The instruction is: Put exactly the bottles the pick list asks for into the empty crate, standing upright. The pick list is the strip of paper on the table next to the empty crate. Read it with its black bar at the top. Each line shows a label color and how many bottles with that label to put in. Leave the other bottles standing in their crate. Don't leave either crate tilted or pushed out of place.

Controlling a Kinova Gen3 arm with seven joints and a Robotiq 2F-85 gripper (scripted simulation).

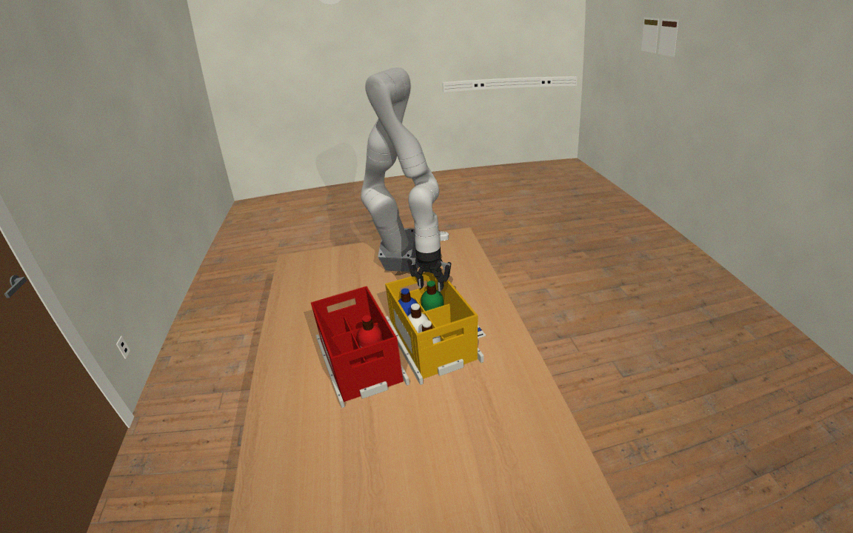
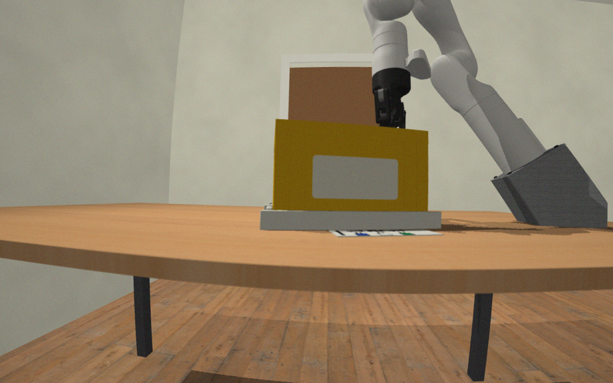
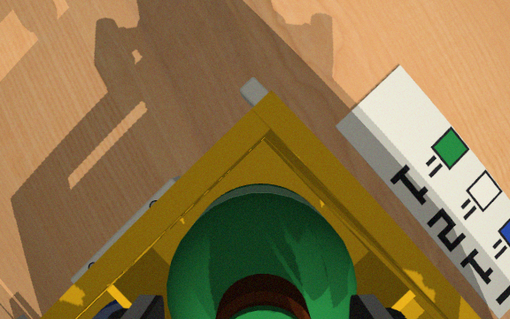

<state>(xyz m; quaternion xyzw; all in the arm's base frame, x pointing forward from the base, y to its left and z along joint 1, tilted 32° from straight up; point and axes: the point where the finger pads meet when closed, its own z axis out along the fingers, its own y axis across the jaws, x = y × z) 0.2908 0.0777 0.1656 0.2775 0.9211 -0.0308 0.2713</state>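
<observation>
The green bottle is 70 mm below my hand. Round my hand: yellow crate 90 mm ahead, 70 mm below, 30 mm to the right; pick list 150 mm below, 110 mm to the left, 50 mm ahead; blue bottle 90 mm to the right, 70 mm below, 10 mm ahead.
</observation>
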